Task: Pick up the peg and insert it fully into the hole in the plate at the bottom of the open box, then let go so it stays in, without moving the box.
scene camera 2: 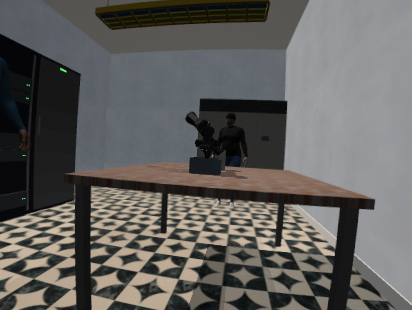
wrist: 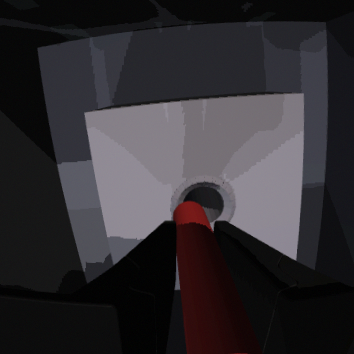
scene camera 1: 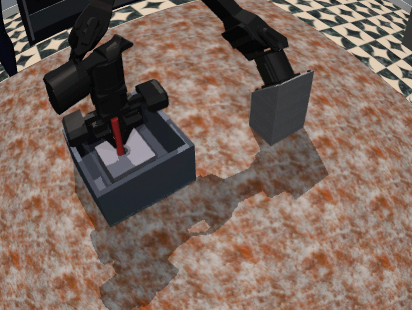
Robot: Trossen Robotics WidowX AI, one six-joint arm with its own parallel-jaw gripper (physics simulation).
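Frame: origin at the arm's base, x ahead, y left, z up, level; centimetres.
Where they show: gripper, fingertip midpoint: (wrist: 194, 231) (scene camera 1: 119, 145); arm's base at its link origin: (scene camera 2: 220, 153) (scene camera 1: 281, 81).
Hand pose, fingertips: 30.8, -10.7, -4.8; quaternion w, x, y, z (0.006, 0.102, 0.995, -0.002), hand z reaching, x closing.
Things, the pixels of their top centre, and the offset from my fingertips, as dx, dy, dz. Level surfaces: height alone.
- red peg at its top centre: (scene camera 1: 114, 120) -0.1, -0.1, +6.2
- pale square plate at its top centre: (wrist: 203, 208) (scene camera 1: 123, 150) -0.5, -0.1, -1.8
- open blue-grey box at its top centre: (wrist: 215, 257) (scene camera 1: 119, 136) (scene camera 2: 206, 157) -0.5, -0.1, +1.9
- mottled table at its surface level: dz -7.9
The red peg (scene camera 1: 117, 135) (wrist: 210, 280) is between the black fingers of my gripper (scene camera 1: 119, 141) (wrist: 194, 231), which is shut on it. The peg stands near upright, slightly tilted in scene camera 1. The pale square plate (scene camera 1: 135, 162) (wrist: 135, 175) lies at the bottom of the open blue-grey box (scene camera 1: 155, 185) (scene camera 2: 205, 166). In the wrist view, the peg's lower end overlaps the lower-left rim of the round hole (wrist: 207, 195), off its centre, and much of the dark opening shows. Whether the tip touches the plate cannot be told. The gripper reaches down inside the box walls.
The box walls stand close around the gripper. A tall grey block (scene camera 1: 280, 110) stands to the right of the box, with black arm parts (scene camera 1: 257, 40) above it. The box stands on the mottled table (scene camera 1: 300, 240) (scene camera 2: 280, 185). A person (scene camera 2: 232, 140) stands behind the table.
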